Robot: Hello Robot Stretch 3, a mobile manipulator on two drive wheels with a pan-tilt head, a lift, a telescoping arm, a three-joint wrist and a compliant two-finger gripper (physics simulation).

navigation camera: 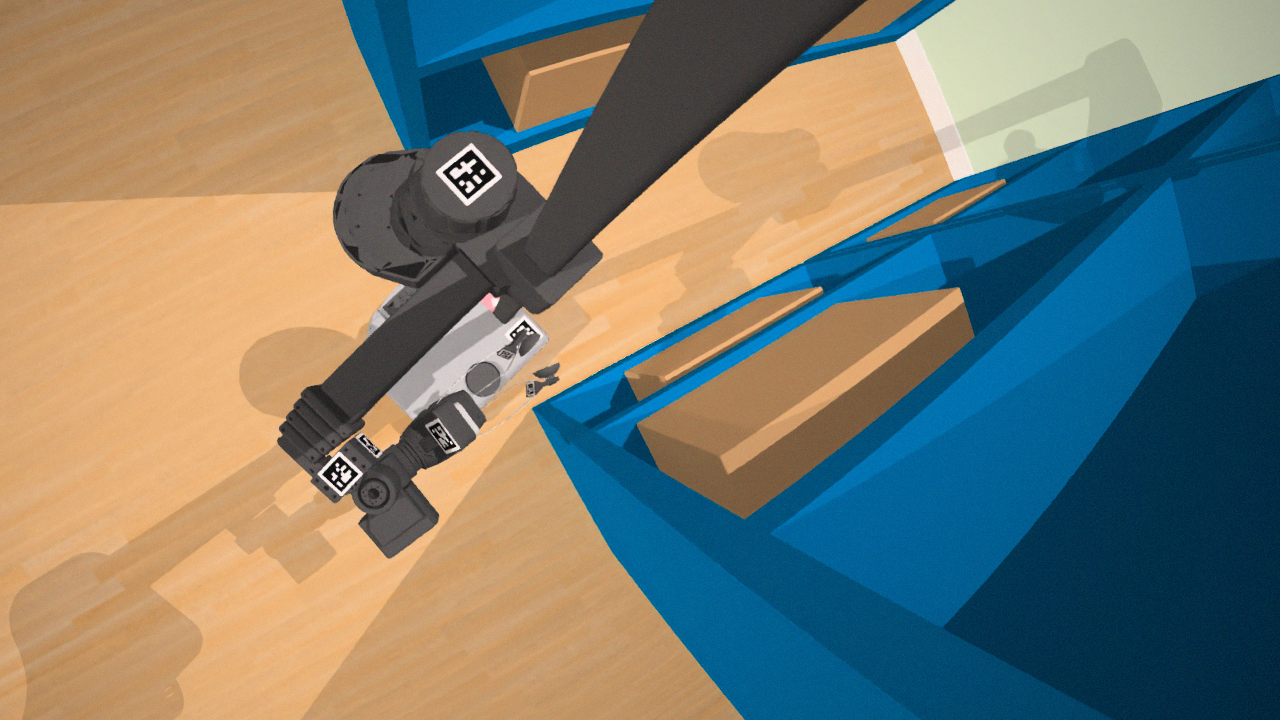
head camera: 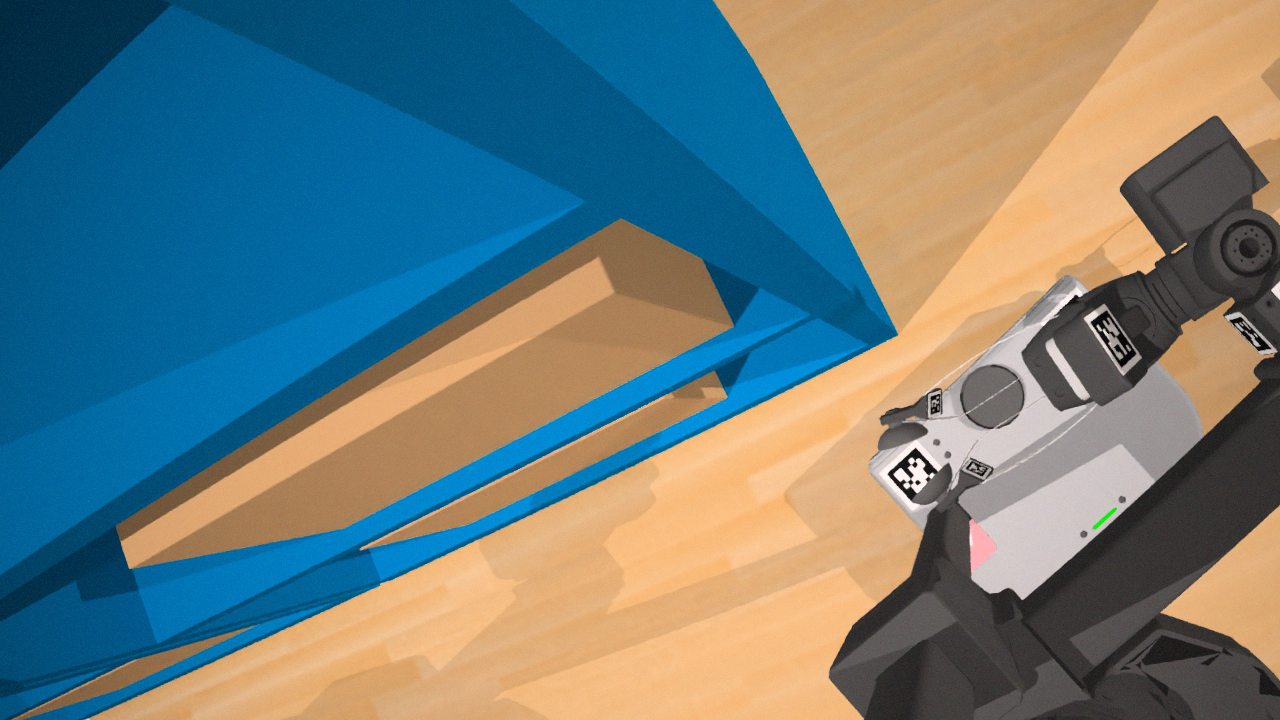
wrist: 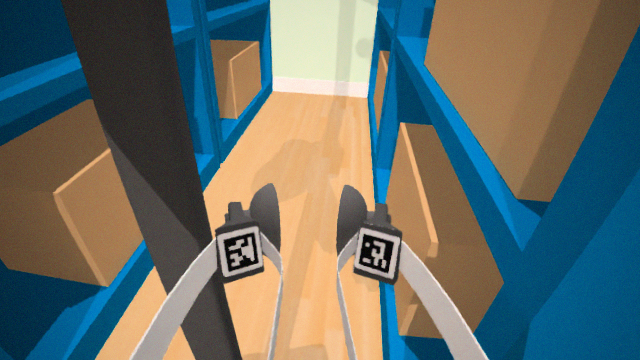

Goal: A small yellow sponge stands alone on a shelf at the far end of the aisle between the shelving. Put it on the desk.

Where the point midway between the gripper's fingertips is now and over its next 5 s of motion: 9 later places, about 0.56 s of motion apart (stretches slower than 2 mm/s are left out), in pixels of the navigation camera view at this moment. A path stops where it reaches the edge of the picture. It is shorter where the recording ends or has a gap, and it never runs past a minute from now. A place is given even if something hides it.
My gripper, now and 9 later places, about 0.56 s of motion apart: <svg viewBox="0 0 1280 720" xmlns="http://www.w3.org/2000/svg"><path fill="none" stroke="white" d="M548 349L551 355L558 373L559 381L558 402L555 406L550 404L533 417L523 422L519 426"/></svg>
